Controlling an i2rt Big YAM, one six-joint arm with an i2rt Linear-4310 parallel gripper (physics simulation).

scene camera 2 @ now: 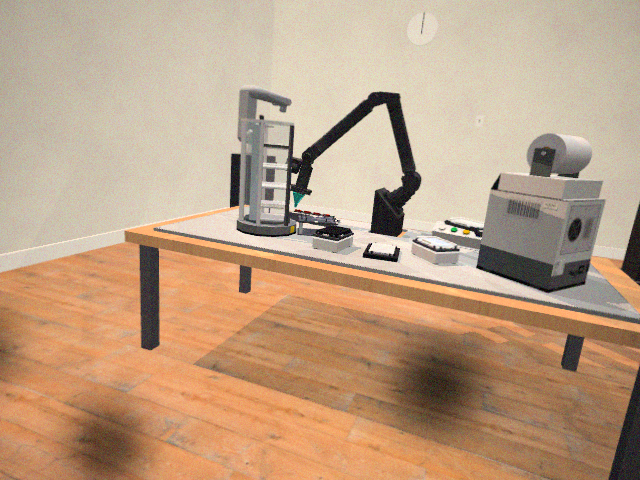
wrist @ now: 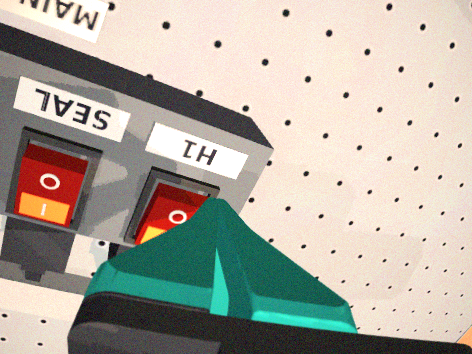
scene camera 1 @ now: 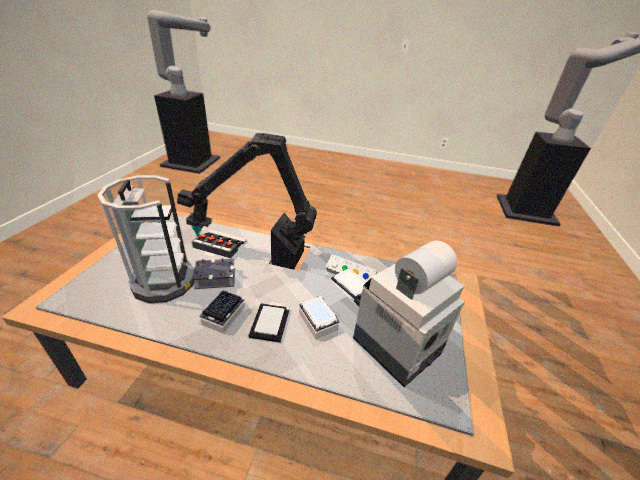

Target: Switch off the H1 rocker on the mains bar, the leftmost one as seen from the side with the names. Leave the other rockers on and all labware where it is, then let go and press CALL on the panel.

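Frame: origin at the arm's base, x ahead, y left, z up, level; millimetres.
Where they show: gripper, fingertip midpoint: (scene camera 2: pixel 295 207) (wrist: pixel 213 212) (scene camera 1: pixel 197 235); arm's base, origin of the base link: (scene camera 2: pixel 391 203) (scene camera 1: pixel 290 233).
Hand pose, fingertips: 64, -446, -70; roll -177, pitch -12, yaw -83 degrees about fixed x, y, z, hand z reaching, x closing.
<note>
Things, the pixels of their centre, and the offset from my fingertips, as dx, dy, dz. "*": a spot on its surface instead.
- mains bar, surface spot: (wrist: pixel 117 155) * +4, +37, -22
- H1 rocker, body centre: (wrist: pixel 171 221) -18, +10, -16
- SEAL rocker, body centre: (wrist: pixel 49 188) -13, +60, -16
- panel, body centre: (scene camera 2: pixel 460 235) (scene camera 1: pixel 351 271) +6, +760, -20
- plate carousel, surface spot: (scene camera 2: pixel 258 227) (scene camera 1: pixel 148 297) * +395, +13, -28
- grey block, body centre: (scene camera 2: pixel 317 224) (scene camera 1: pixel 214 272) +191, +184, -24
- black plate, body centre: (scene camera 2: pixel 334 231) (scene camera 1: pixel 222 305) +377, +316, +0
- white plate, body centre: (scene camera 2: pixel 382 249) (scene camera 1: pixel 269 320) +359, +499, -44
- pale blue plate, body centre: (scene camera 2: pixel 435 242) (scene camera 1: pixel 319 311) +300, +677, +0
- roll-topped machine, body centre: (scene camera 1: pixel 409 303) (scene camera 2: pixel 542 208) +327, +985, +166
The mains bar (scene camera 1: pixel 216 251) (scene camera 2: pixel 330 221) (wrist: pixel 117 155) stands at the back left of the mat with a row of red rockers. In the wrist view the H1 rocker (wrist: pixel 167 207) is at the bar's right end, its I part lit yellow; the SEAL rocker (wrist: pixel 50 180) beside it has a lit orange I part. My gripper (scene camera 1: pixel 196 232) (scene camera 2: pixel 296 201) (wrist: pixel 213 212) is shut and empty. Its teal tips cover the lower right of H1 in the wrist view; touch cannot be told. The panel (scene camera 1: pixel 334 262) (scene camera 2: pixel 448 227) with coloured buttons is right of the arm base; CALL is not readable.
A plate carousel (scene camera 1: pixel 155 295) (scene camera 2: pixel 258 227) stands left of the bar, with a grey block (scene camera 1: pixel 214 273) in front. A black plate (scene camera 1: pixel 223 305), white plate (scene camera 1: pixel 269 318) and pale blue plate (scene camera 1: pixel 318 312) lie forward. Another plate (scene camera 1: pixel 349 282) lies between panel and roll-topped machine (scene camera 1: pixel 392 325) (scene camera 2: pixel 527 227).
</note>
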